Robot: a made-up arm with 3 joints. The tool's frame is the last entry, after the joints. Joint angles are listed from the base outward.
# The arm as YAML. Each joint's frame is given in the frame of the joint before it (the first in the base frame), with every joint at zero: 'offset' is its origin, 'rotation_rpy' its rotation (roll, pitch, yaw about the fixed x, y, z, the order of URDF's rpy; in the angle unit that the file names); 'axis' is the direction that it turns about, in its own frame. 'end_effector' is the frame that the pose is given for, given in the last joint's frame.
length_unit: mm
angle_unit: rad
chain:
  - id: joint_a
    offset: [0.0, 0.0, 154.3]
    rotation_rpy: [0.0, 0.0, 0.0]
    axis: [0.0, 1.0, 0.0]
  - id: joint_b
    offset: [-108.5, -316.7, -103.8]
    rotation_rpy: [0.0, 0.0, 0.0]
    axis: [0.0, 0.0, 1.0]
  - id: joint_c
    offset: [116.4, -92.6, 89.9]
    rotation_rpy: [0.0, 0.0, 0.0]
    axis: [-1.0, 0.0, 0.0]
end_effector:
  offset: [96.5, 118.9, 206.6]
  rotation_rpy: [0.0, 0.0, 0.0]
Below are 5 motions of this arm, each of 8 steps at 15 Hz.
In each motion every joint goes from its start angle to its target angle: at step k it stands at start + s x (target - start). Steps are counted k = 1, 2, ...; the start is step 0. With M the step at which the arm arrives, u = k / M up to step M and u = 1 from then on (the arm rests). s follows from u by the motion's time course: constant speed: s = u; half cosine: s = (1 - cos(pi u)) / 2; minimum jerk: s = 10 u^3 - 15 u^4 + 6 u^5.
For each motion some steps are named. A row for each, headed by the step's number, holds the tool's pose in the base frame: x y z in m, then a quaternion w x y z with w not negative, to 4 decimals.
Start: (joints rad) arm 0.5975 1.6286 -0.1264
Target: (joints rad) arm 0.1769 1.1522 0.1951
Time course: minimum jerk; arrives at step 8
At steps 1, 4, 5, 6, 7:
1: 0.0152 -0.1041 0.3916 0.6453 0.2505 0.2422 0.6798
4: -0.0243 -0.1013 0.3678 0.7556 0.1103 0.1369 0.6310
5: -0.0382 -0.0990 0.3526 0.7961 0.0449 0.0851 0.5975
6: -0.0463 -0.0972 0.3398 0.8222 -0.0043 0.0450 0.5673
7: -0.0496 -0.0963 0.3329 0.8340 -0.0290 0.0246 0.5505

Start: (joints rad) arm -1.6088 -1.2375 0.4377
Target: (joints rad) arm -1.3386 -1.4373 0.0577
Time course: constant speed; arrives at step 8
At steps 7, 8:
7: -0.1811 -0.5195 0.1620 0.6095 0.3796 -0.4550 -0.5267
8: -0.1903 -0.5226 0.1556 0.6018 0.3913 -0.4519 -0.5296

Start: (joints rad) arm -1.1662 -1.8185 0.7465
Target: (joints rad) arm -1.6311 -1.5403 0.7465
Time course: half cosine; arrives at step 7
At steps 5, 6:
5: -0.0564 -0.5325 0.1776 0.6485 0.2814 -0.2673 -0.6548
6: -0.0581 -0.5273 0.1822 0.6447 0.2898 -0.3007 -0.6402

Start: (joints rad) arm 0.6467 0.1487 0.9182
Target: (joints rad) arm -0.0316 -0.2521 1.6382
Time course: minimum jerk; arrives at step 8
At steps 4, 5, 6, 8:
4: 0.0855 -0.1884 0.0556 0.7905 -0.5924 0.1381 0.0708
5: 0.1027 -0.2203 0.0321 0.7440 -0.6599 0.1047 -0.0021
6: 0.1185 -0.2489 0.0183 0.7041 -0.7020 0.0877 -0.0610
8: 0.1286 -0.2676 0.0118 0.6788 -0.7233 0.0811 -0.0973

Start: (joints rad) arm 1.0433 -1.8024 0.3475
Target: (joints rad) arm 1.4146 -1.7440 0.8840
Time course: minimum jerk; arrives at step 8
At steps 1, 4, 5, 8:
1: 0.0857 -0.5447 0.2828 0.4595 -0.4816 0.4263 -0.6125
4: 0.0710 -0.5501 0.2115 0.3568 -0.5823 0.5391 -0.4930
5: 0.0531 -0.5511 0.1856 0.3017 -0.6204 0.5825 -0.4299
8: 0.0241 -0.5510 0.1629 0.2292 -0.6588 0.6268 -0.3472

